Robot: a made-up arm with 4 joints. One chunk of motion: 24 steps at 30 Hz.
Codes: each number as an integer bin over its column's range. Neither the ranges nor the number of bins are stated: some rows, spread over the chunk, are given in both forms.
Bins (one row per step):
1: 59 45 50 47
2: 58 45 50 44
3: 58 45 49 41
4: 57 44 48 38
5: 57 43 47 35
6: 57 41 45 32
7: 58 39 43 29
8: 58 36 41 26
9: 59 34 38 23
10: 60 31 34 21
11: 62 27 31 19
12: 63 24 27 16
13: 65 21 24 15
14: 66 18 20 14
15: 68 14 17 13
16: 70 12 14 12
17: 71 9 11 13
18: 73 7 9 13
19: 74 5 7 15
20: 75 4 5 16
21: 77 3 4 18
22: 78 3 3 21
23: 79 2 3 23
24: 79 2 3 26
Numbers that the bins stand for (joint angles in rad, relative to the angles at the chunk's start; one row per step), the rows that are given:
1: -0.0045 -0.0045 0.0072 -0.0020
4: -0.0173 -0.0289 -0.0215 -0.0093
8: -0.0109 -0.2236 -0.1219 -0.0190
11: 0.0145 -0.4427 -0.2654 -0.0246
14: 0.0400 -0.6618 -0.4231 -0.0287
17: 0.0718 -0.8809 -0.5522 -0.0295
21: 0.1100 -1.0270 -0.6526 -0.0255
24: 0.1227 -1.0513 -0.6670 -0.0190
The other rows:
2: -0.0109 -0.0045 0.0072 -0.0044
3: -0.0109 -0.0045 -0.0072 -0.0069
5: -0.0173 -0.0532 -0.0359 -0.0117
6: -0.0173 -0.1019 -0.0645 -0.0141
7: -0.0109 -0.1506 -0.0932 -0.0166
9: -0.0045 -0.2723 -0.1649 -0.0214
10: 0.0018 -0.3454 -0.2223 -0.0230
12: 0.0209 -0.5158 -0.3227 -0.0271
13: 0.0336 -0.5888 -0.3658 -0.0279
15: 0.0527 -0.7592 -0.4662 -0.0295
16: 0.0655 -0.8079 -0.5092 -0.0303
18: 0.0845 -0.9296 -0.5809 -0.0295
19: 0.0909 -0.9783 -0.6096 -0.0279
20: 0.0973 -1.0026 -0.6383 -0.0271
22: 0.1164 -1.0270 -0.6670 -0.0230
23: 0.1227 -1.0513 -0.6670 -0.0214

